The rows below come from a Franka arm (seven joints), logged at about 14 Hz.
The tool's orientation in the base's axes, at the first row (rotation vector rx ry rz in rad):
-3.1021 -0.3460 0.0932
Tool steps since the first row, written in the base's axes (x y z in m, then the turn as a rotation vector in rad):
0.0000 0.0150 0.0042 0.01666 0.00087 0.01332
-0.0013 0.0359 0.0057 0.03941 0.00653 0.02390
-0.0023 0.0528 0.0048 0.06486 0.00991 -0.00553
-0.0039 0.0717 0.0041 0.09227 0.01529 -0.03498
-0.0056 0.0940 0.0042 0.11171 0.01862 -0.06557
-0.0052 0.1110 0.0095 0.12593 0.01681 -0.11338
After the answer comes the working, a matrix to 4 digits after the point.
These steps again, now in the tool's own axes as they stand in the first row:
0.0031 -0.0147 -0.0040 0.01565 0.00247 -0.01431
0.0063 -0.0354 -0.0052 0.03845 0.00168 -0.02619
0.0091 -0.0521 -0.0040 0.06566 0.00472 0.00166
0.0118 -0.0709 -0.0030 0.09522 0.00623 0.02943
0.0151 -0.0930 -0.0027 0.11663 0.00803 0.05881
0.0189 -0.1096 -0.0078 0.13281 0.01413 0.10563

The tool's axes in the first row as the columns of a matrix, in the base's axes (rounded; the answer above uses it unrounded):
0.9737 0.2196 -0.0614
0.2207 -0.9753 0.0121
-0.0572 -0.0254 -0.9980

